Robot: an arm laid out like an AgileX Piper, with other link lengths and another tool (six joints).
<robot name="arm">
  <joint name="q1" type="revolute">
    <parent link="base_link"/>
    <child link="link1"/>
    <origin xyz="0 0 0.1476" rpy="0 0 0"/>
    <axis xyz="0 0 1"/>
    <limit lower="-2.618" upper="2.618"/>
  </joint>
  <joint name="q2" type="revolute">
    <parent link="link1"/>
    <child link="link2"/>
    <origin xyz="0 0 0" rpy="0 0 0"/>
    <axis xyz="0 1 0"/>
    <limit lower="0" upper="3.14"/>
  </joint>
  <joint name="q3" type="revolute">
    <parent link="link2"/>
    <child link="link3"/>
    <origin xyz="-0.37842 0 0.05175" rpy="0 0 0"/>
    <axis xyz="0 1 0"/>
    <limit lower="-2.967" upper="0"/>
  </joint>
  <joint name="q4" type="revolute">
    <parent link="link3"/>
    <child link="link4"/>
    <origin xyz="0.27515 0 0.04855" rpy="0 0 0"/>
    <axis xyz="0.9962 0 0.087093"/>
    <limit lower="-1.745" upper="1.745"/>
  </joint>
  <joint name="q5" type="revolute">
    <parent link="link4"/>
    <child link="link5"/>
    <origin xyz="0 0 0" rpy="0 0 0"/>
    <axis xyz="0 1 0"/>
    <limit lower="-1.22" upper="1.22"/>
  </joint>
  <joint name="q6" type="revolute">
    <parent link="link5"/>
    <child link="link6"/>
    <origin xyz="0.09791 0 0.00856" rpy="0 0 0"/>
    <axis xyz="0.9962 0 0.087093"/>
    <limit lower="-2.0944" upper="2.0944"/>
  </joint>
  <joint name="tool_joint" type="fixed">
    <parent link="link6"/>
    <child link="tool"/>
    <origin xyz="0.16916 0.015 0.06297" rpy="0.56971 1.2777 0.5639"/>
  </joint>
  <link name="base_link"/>
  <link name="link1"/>
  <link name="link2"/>
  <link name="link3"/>
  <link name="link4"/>
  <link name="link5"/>
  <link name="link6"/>
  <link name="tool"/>
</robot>
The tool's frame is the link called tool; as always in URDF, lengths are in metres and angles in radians.
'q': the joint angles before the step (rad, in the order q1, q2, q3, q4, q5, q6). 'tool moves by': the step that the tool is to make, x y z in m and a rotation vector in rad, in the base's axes. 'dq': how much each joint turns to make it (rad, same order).
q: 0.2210 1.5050 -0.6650 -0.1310 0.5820 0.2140
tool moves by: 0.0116 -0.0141 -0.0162 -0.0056 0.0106 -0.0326
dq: -0.0460 0.0590 0.0003 -0.0110 -0.0483 -0.0010
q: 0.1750 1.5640 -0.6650 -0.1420 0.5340 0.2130
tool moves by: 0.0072 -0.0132 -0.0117 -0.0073 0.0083 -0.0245
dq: -0.0381 0.0408 0.0001 -0.0140 -0.0320 0.0000
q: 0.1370 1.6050 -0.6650 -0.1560 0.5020 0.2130
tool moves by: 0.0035 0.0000 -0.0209 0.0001 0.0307 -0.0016
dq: -0.0051 0.0650 0.0002 0.0000 -0.0352 0.0000
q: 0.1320 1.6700 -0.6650 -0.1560 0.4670 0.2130
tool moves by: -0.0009 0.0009 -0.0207 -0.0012 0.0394 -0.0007
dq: 0.0001 0.0601 0.0000 0.0020 -0.0210 0.0011
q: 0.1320 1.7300 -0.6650 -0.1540 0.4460 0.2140
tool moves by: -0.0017 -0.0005 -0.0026 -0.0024 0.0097 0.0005
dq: -0.0001 0.0060 0.0001 -0.0011 0.0039 0.0000
